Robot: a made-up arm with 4 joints. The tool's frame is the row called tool. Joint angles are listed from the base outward.
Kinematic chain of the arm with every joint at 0, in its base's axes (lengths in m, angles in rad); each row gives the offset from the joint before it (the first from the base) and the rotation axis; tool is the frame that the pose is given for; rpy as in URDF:
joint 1: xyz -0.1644 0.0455 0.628 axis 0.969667 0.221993 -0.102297
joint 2: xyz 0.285 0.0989 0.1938 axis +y
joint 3: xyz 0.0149 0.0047 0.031 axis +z
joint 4: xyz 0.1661 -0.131 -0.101 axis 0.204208 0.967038 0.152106
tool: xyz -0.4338 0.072 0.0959 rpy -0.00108 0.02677 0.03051
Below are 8 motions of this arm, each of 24 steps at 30 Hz.
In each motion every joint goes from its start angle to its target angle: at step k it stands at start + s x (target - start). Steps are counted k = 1, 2, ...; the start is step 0. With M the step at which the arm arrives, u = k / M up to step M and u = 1 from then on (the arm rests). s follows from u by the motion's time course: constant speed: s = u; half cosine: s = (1 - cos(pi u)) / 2; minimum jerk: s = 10 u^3 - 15 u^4 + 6 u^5.
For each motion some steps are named. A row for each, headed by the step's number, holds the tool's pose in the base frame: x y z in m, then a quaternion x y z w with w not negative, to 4 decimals.
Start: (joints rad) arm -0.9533 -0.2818 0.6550 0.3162
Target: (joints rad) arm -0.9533 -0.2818 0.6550 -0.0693
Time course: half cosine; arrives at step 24
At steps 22, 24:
22: -0.0767 0.1180 0.8140 -0.4836 -0.0851 0.3972 0.7754
24: -0.0758 0.1159 0.8122 -0.4828 -0.0881 0.3982 0.7749

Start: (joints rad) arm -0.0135 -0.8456 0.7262 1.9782
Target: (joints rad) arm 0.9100 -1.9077 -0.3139 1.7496
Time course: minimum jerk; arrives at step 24
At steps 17, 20, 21, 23, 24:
17: -0.2280 -0.3870 0.8440 0.4486 -0.0055 0.1658 0.8782
20: -0.2639 -0.3541 0.7202 0.5276 -0.0919 0.1293 0.8345
21: -0.2685 -0.3457 0.7005 0.5398 -0.1061 0.1227 0.8260
23: -0.2717 -0.3386 0.6853 0.5492 -0.1174 0.1175 0.8190
24: -0.2718 -0.3383 0.6846 0.5496 -0.1179 0.1172 0.8187

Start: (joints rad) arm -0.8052 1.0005 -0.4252 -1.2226
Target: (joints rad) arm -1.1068 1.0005 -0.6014 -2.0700
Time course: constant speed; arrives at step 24
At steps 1, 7, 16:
1: -0.2778 0.0825 0.5320 -0.6554 -0.2075 -0.0576 0.7239
7: -0.2543 -0.0155 0.5142 -0.7079 -0.2986 -0.0105 0.6400
16: -0.1944 -0.1536 0.5501 -0.7631 -0.4140 0.0747 0.4906

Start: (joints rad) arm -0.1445 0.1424 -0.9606 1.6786
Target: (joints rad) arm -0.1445 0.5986 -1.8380 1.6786
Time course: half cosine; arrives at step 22
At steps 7, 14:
7: 0.1152 -0.1260 1.2202 0.4585 0.5618 -0.3474 0.5945
14: 0.0664 -0.0512 1.2600 0.4971 0.4721 -0.5359 0.4927

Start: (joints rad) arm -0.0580 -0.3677 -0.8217 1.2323
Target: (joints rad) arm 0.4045 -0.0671 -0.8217 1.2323
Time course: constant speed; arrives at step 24
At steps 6, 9, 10, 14, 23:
6: -0.0354 -0.0832 1.1524 0.3940 0.3609 -0.1714 0.8277
9: -0.0166 -0.1139 1.1482 0.4133 0.3858 -0.1721 0.8067
10: -0.0103 -0.1242 1.1462 0.4195 0.3940 -0.1721 0.7995
14: 0.0147 -0.1652 1.1351 0.4435 0.4267 -0.1707 0.7695
23: 0.0701 -0.2552 1.0928 0.4913 0.4981 -0.1598 0.6964

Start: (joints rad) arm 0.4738 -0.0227 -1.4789 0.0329
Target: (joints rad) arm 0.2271 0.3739 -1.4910 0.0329
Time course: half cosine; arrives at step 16
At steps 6, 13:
6: 0.0931 0.2847 0.9648 0.1043 0.2156 -0.6526 0.7188
13: 0.0939 0.3324 0.9472 -0.0187 0.2449 -0.6428 0.7256

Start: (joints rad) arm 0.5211 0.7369 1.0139 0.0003
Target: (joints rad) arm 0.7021 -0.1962 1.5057 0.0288
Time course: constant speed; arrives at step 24
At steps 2, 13, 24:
2: 0.0956 -0.2245 0.7382 0.3979 0.1954 0.5167 0.7325
13: 0.1297 -0.2276 0.6760 0.3323 -0.0247 0.5824 0.7415
24: 0.1761 -0.2409 0.6557 0.2100 -0.2187 0.6140 0.7288

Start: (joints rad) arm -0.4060 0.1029 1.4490 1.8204
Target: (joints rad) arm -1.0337 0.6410 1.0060 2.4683
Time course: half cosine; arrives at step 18
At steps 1, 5, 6, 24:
1: 0.3882 0.6596 0.9578 -0.4492 0.7744 0.3552 0.2691
5: 0.4378 0.6882 0.8464 -0.4256 0.8366 0.2736 0.2099
6: 0.4580 0.6915 0.7977 -0.4130 0.8595 0.2380 0.1847
24: 0.6022 0.4160 0.3584 0.1795 -0.9689 0.1546 0.0713

